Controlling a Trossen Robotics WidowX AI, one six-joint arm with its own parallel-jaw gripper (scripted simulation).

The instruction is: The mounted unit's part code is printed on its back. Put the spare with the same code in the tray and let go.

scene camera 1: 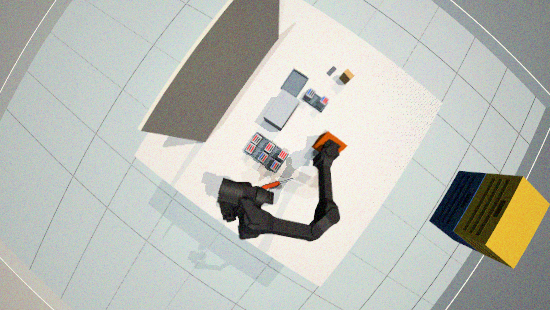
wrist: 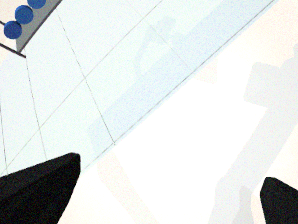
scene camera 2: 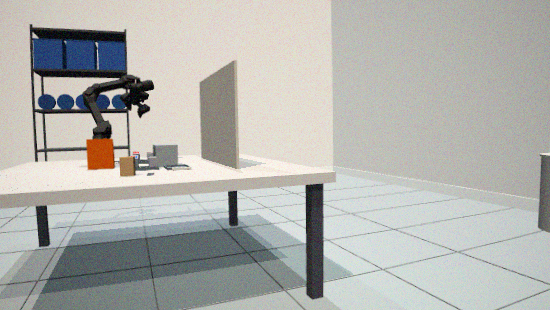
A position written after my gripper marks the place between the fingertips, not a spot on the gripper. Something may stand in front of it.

My gripper (wrist: 172, 176) is open and holds nothing. Also in view: a grey panel (scene camera 1: 209, 77).
The grey panel is seen too in scene camera 2 (scene camera 2: 219, 134).
